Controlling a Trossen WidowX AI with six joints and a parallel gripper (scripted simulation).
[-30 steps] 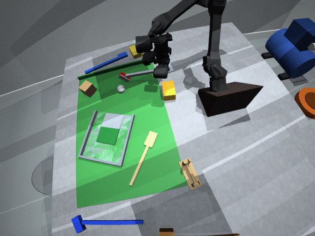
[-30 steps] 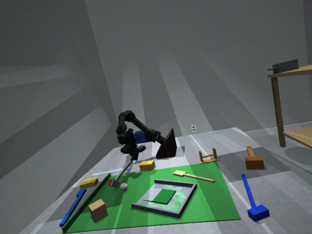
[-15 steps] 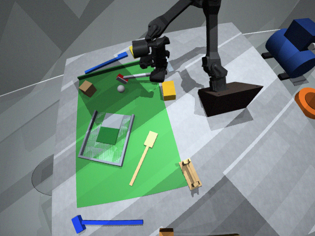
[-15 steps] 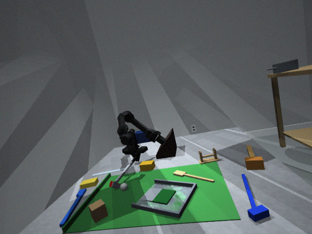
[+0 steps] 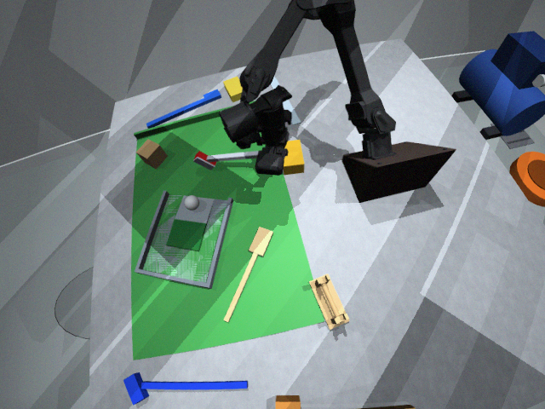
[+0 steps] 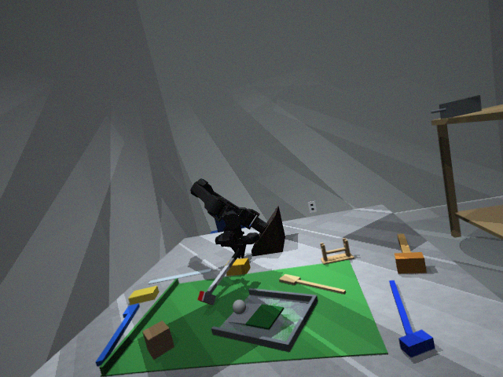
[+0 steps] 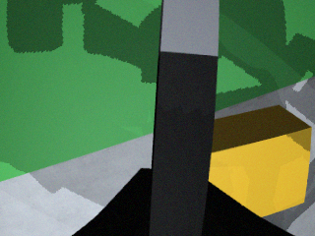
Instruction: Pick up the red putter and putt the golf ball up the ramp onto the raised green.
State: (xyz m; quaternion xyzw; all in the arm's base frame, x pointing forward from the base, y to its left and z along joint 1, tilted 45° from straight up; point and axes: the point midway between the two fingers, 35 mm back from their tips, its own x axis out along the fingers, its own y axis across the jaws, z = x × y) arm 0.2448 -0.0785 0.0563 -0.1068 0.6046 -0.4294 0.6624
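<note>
The yellow block lies 60 mm below my gripper tip, 50 mm behind it and 40 mm to the right of it. The rest, counted from my gripper tip: red putter: 110 mm ahead, 50 mm to the right; wooden paddle: 230 mm to the left, 150 mm ahead, 70 mm below; white golf ball: 270 mm ahead, 50 mm below, 10 mm to the left.
</note>
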